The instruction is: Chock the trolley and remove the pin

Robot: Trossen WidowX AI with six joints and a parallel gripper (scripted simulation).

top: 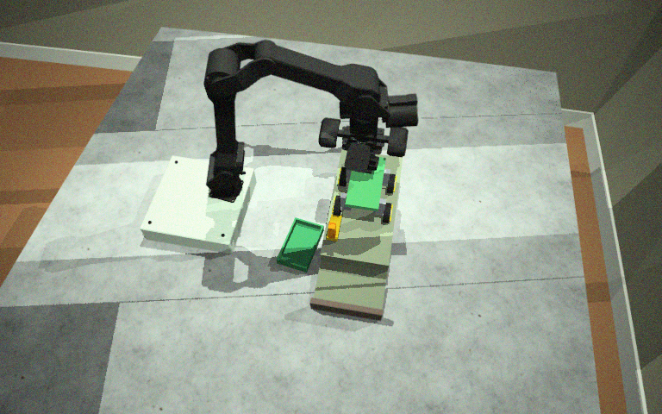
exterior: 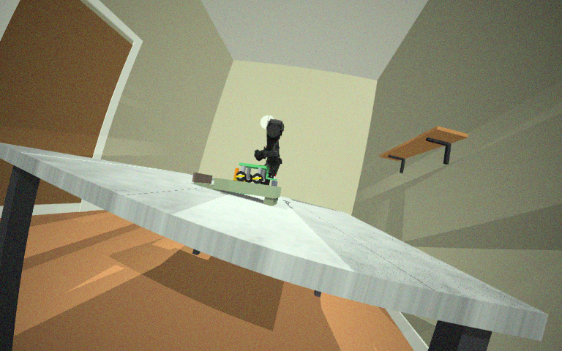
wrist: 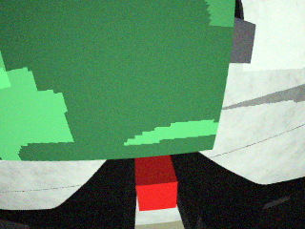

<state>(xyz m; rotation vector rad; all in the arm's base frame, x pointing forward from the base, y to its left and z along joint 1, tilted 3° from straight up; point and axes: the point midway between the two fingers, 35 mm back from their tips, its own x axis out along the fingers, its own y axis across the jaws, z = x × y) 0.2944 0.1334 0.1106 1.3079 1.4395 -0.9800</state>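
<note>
The yellow chock is 180 mm to the right of my gripper tip, 50 mm below it and 20 mm behind it. The rest, counted from my gripper tip: brown stop block (340 mm to the right, 100 mm below, 60 mm ahead); trolley (90 mm to the right, 30 mm ahead, 20 mm below); stop pin (right at my gripper tip).
</note>
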